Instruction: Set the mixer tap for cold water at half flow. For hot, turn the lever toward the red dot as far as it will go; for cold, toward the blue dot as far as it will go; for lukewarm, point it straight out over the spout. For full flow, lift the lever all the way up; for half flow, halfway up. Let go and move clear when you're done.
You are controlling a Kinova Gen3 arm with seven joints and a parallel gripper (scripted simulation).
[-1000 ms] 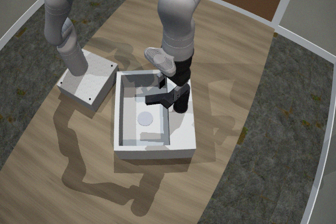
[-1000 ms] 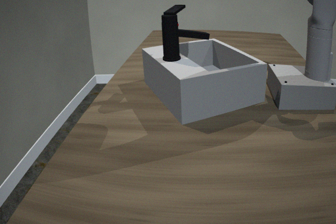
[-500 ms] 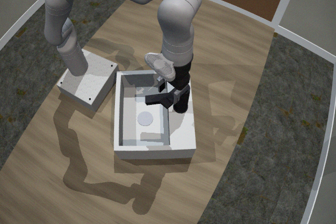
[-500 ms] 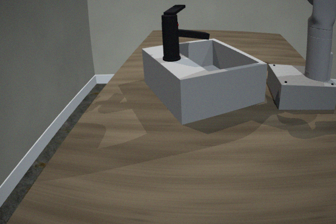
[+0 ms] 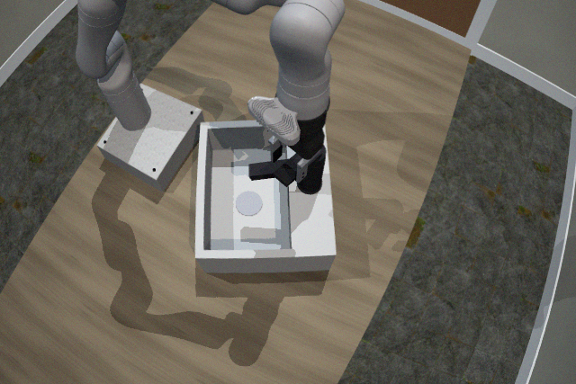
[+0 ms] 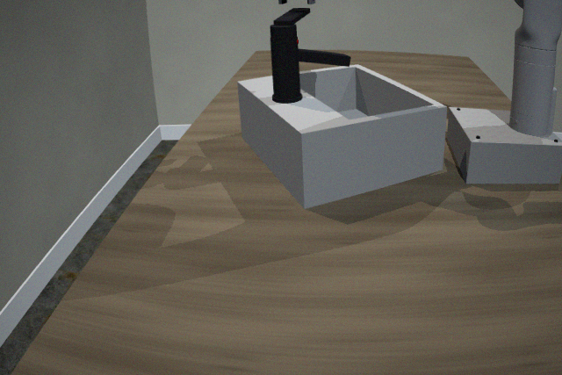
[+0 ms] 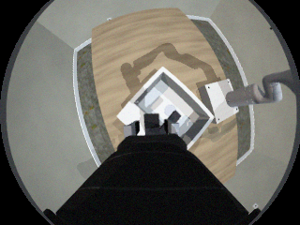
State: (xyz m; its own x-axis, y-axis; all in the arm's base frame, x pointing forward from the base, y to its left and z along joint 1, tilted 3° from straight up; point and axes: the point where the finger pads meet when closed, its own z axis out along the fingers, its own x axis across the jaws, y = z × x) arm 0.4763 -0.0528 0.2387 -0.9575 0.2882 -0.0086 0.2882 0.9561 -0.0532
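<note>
My gripper is now 1 cm short of the black lever, 2 cm to the right of it and 4 cm above it. Also, from my hand: black mixer tap: 5 cm to the left, 9 cm below; then white sink: 8 cm behind, 1 cm to the left, 28 cm below.
</note>
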